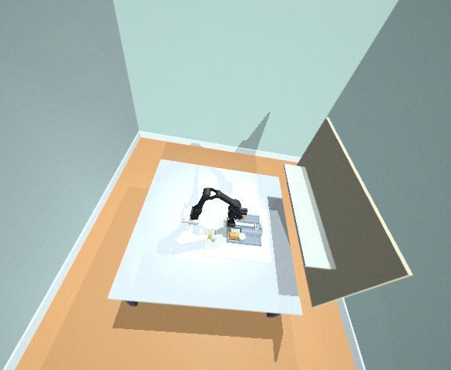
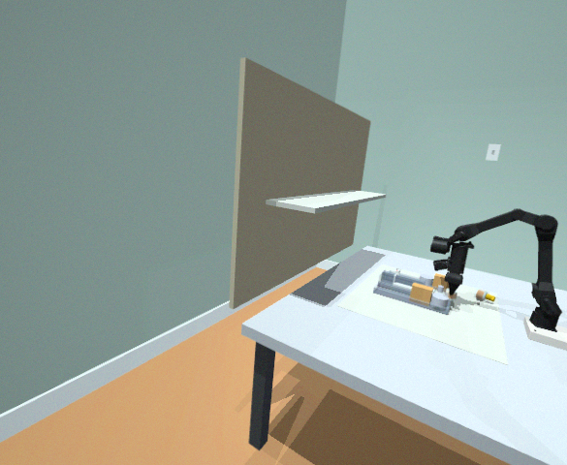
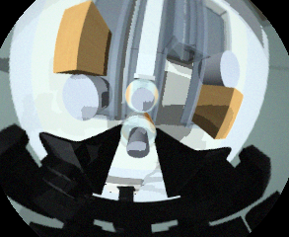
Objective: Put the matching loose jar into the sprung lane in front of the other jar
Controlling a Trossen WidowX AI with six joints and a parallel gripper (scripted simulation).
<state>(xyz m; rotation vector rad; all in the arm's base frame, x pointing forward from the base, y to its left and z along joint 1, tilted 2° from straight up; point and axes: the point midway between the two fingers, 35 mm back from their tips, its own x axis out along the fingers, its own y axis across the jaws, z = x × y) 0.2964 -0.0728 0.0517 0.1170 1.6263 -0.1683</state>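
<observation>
Right now my gripper tip is 170 mm short of the grey pusher rack, 50 mm to the left of it and 30 mm above it. Also, from my gripper tip: white shelf: 520 mm ahead, 80 mm to the right, 320 mm above.
</observation>
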